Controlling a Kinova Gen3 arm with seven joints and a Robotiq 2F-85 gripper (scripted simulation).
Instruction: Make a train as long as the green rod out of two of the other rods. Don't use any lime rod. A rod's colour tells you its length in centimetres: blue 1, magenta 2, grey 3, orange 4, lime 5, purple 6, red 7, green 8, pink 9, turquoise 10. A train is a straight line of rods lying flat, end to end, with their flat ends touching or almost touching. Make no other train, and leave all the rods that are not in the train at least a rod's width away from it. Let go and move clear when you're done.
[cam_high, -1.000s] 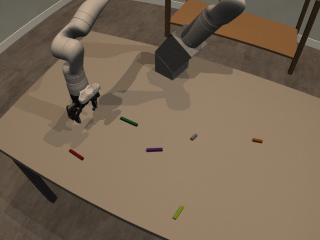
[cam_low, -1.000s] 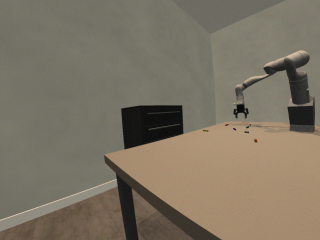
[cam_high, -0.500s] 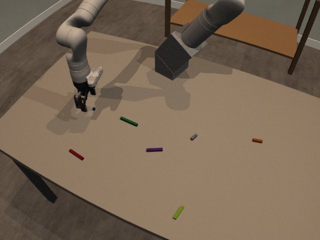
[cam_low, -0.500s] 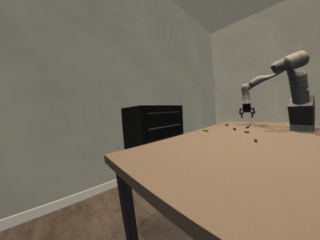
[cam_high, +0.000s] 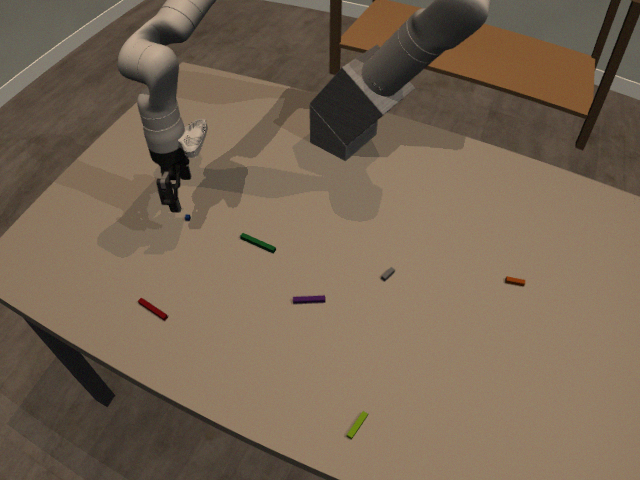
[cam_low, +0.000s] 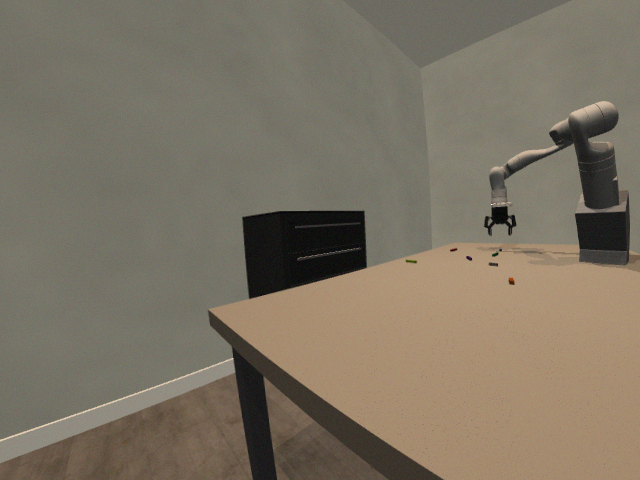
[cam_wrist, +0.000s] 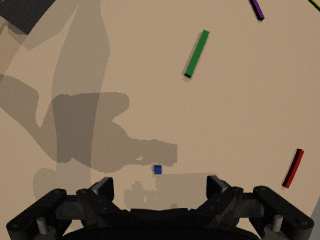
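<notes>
My gripper is now 80 mm above the blue rod. From my hand the other things lie so: green rod 40 mm behind, 170 mm to the left, 80 mm below; red rod 210 mm ahead, 100 mm to the left, 80 mm below; purple rod 10 mm ahead, 330 mm to the left, 80 mm below.
</notes>
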